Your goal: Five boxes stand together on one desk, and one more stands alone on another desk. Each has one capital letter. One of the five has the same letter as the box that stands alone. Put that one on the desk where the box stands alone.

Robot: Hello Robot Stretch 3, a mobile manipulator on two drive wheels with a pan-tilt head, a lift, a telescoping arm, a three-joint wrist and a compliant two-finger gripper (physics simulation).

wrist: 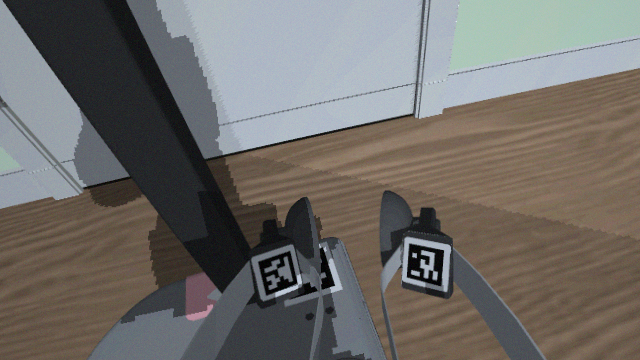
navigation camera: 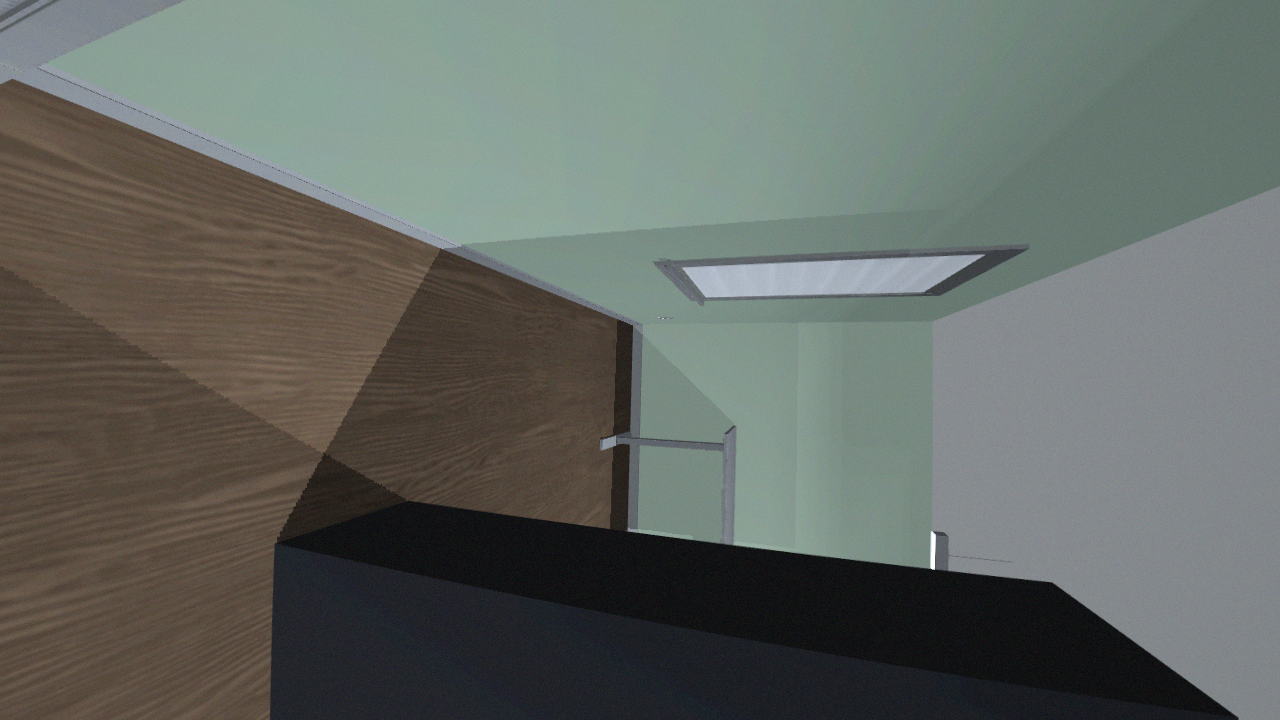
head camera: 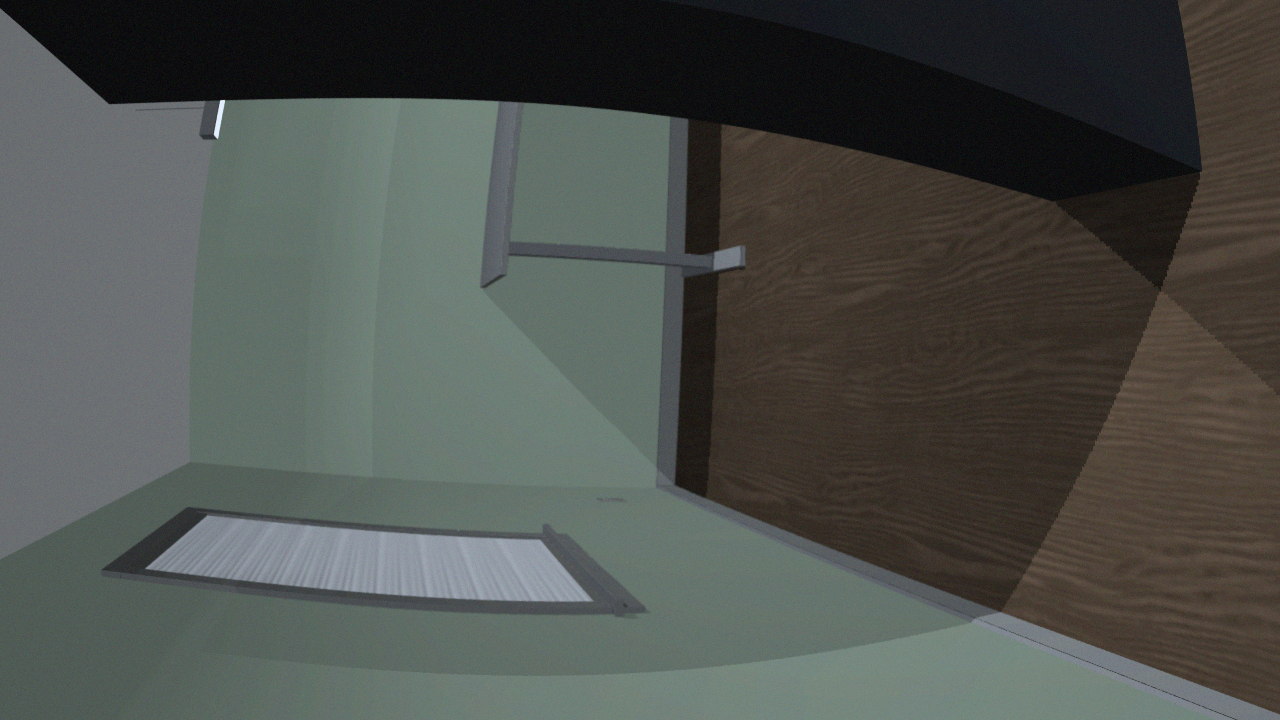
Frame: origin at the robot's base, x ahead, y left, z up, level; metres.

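Where they show: gripper, fingertip midpoint: [wrist: 348, 221].
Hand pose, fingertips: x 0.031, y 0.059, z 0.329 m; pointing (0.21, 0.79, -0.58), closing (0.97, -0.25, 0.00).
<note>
After its pixels a point has its place.
None of the lettered boxes shows in any view. Part of a grey desk or table shows sideways at the far wall, its top edge [head camera: 501, 197] @[x 3.233, y -0.852, z 0.950 m] [navigation camera: 729, 492] @[x 3.295, y -0.992, z 0.950 m] and one leg visible; the large dark block hides the rest, and whatever stands on it cannot be seen. My gripper [wrist: 348, 221] @[x 0.031, y 0.059, z 0.329 m] is open and empty in the wrist view, with its two dark fingertips apart above the wood floor and close to my own base [wrist: 350, 320] @[x 0.026, y 0.068, z 0.160 m].
A large dark block [head camera: 805, 71] @[x 0.957, y -0.473, z 0.823 m] [navigation camera: 626, 635] @[x 0.818, y -0.500, z 0.987 m] stands close by. A framed pale window or panel [head camera: 375, 559] @[x 2.291, y 0.397, z 1.388 m] [navigation camera: 832, 275] @[x 2.216, y 0.402, z 1.506 m] is on the green side wall. In the wrist view, a whitish door [wrist: 320, 60] @[x 0.122, y 0.531, z 0.180 m] stands beyond the wood floor [wrist: 525, 175] @[x 0.428, y 0.275, z 0.000 m], and my dark mast [wrist: 135, 120] @[x -0.063, y 0.116, z 0.389 m] crosses the left.
</note>
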